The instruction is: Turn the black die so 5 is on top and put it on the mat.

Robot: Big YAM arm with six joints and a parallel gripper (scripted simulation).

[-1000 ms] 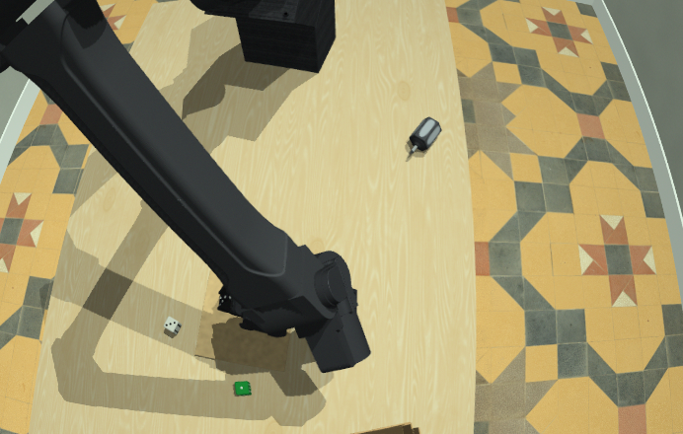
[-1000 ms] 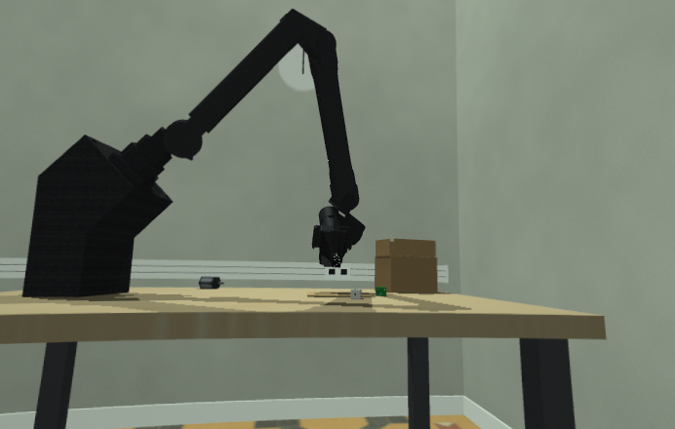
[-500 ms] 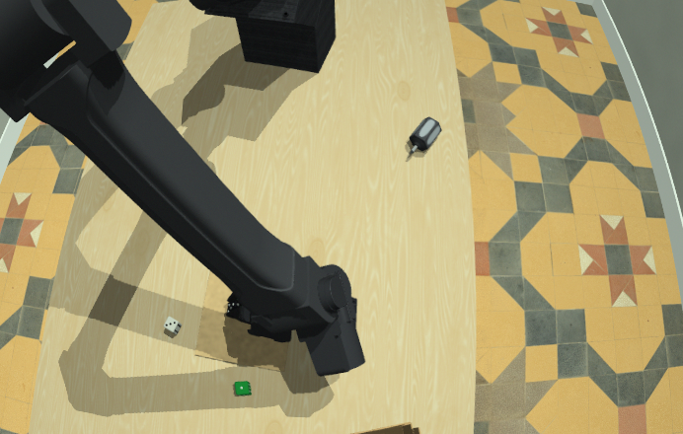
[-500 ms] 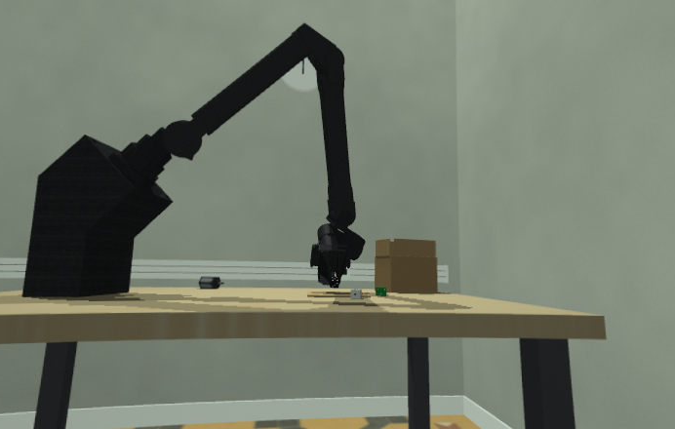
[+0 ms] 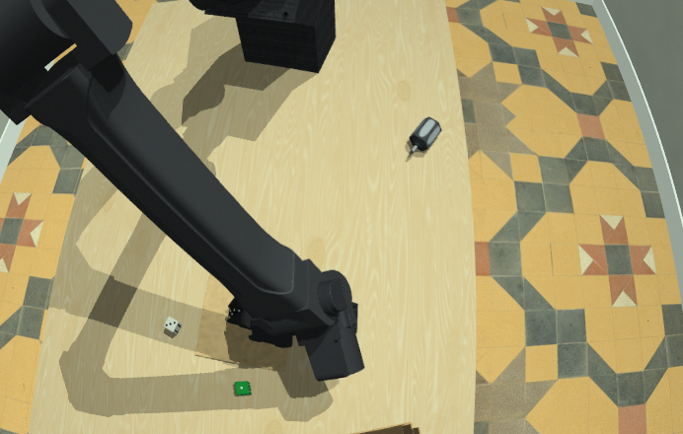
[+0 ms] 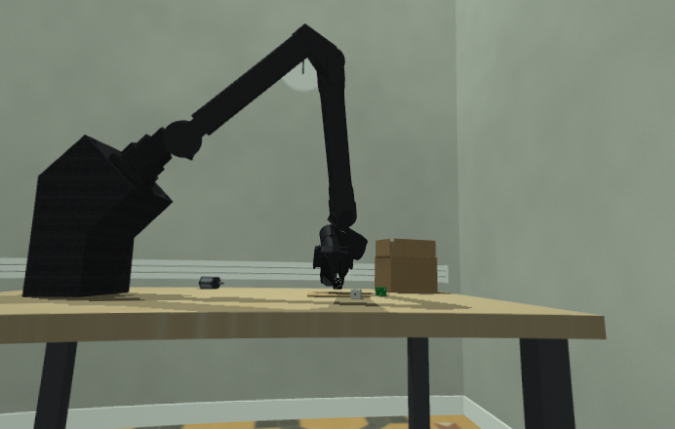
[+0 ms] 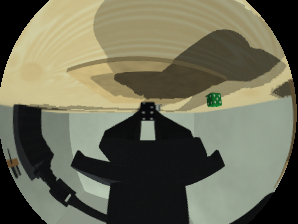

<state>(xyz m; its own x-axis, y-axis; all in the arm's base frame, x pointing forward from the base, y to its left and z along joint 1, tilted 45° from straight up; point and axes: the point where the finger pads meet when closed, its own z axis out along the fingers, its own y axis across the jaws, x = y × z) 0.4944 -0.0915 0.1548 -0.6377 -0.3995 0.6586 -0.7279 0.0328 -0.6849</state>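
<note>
Right now the mat is 1 cm to the left of my hand and 3 cm below it. From my hand the other things lie so: white die 1 cm behind, 11 cm to the right, 2 cm below; black die 1 cm below; green die 11 cm ahead, 2 cm to the right, 2 cm below.
</note>
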